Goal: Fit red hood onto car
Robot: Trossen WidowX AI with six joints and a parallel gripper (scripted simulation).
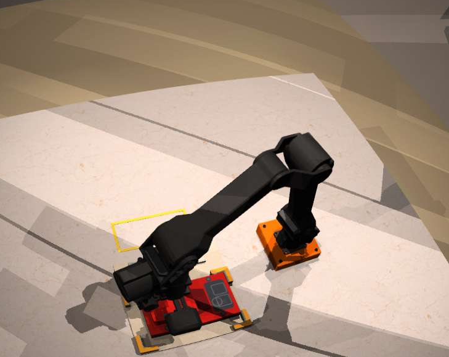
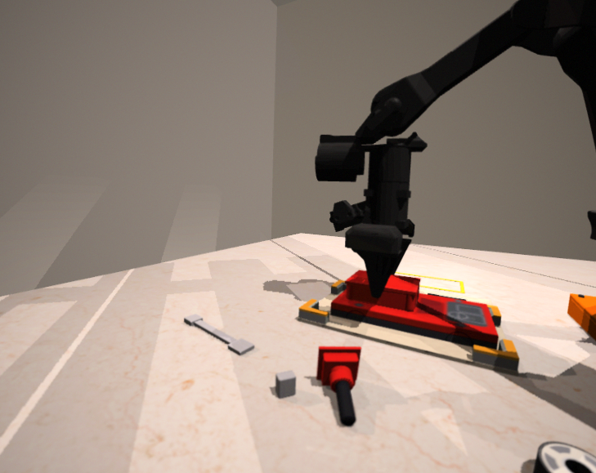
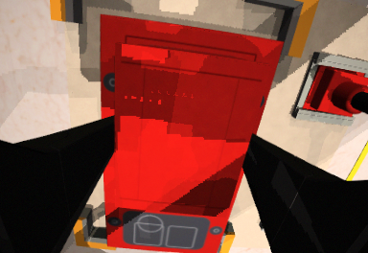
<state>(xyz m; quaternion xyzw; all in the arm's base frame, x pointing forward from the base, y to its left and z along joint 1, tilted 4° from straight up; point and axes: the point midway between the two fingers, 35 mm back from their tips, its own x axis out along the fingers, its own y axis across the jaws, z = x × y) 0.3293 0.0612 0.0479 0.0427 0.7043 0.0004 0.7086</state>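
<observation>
The red hood is 1 cm above my gripper tip. Round my gripper tip: grey bar: 17 cm ahead, 16 cm to the left, 3 cm below; grey engine block: 1 cm to the left, 1 cm below; jig: 3 cm behind, 1 cm to the right, 3 cm below.
</observation>
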